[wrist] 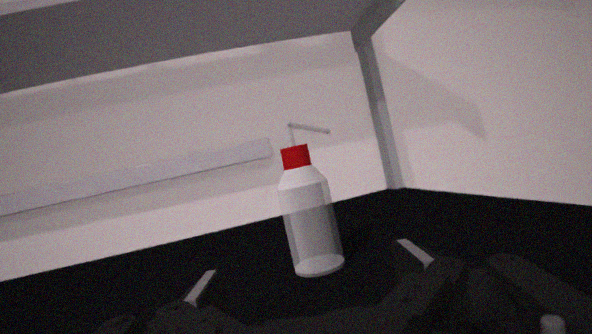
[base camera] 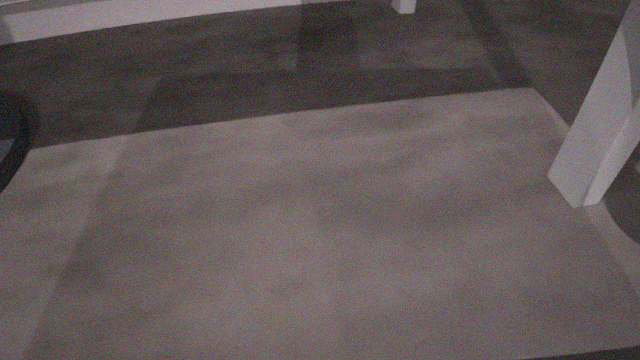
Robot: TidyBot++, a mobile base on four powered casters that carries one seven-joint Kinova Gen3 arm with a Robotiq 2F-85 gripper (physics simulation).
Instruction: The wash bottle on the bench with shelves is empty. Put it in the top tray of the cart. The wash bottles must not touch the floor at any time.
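Frame: origin at the arm's base, x ahead, y left, z up, level; metres.
Seen in the pictures: gripper, between the fingertips: [wrist: 309, 273].
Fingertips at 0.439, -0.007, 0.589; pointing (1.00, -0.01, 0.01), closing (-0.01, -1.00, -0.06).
Pixels of each thing's top centre, then the offset from my fingertips to it, as dx, dy, dz. "pt": a spot on its surface instead. Level surfaces: height alone.
- clear wash bottle, centre of its top: [wrist: 295, 120] +0.214, -0.018, +0.102
- black bench top, height of its surface: dz -0.072
- white leg, a spot on its surface: [base camera: 590, 135] pt -0.013, -0.301, -0.894
A clear wash bottle [wrist: 310, 220] with a red cap and a thin bent spout stands upright on the black bench top [wrist: 150, 270] in the wrist view. My gripper [wrist: 309, 273] is open, with one fingertip at the lower left and one at the lower right of the bottle in that view. The bottle stands beyond the fingertips, and they do not touch it. The cart does not show in either view.
The underside of a grey shelf [wrist: 175, 40] hangs above the bench in the wrist view, with an upright post [wrist: 377, 110] behind the bottle on the right. In the base view, a white leg [base camera: 590, 135] stands at the right and a dark round object [base camera: 15, 135] shows at the left edge.
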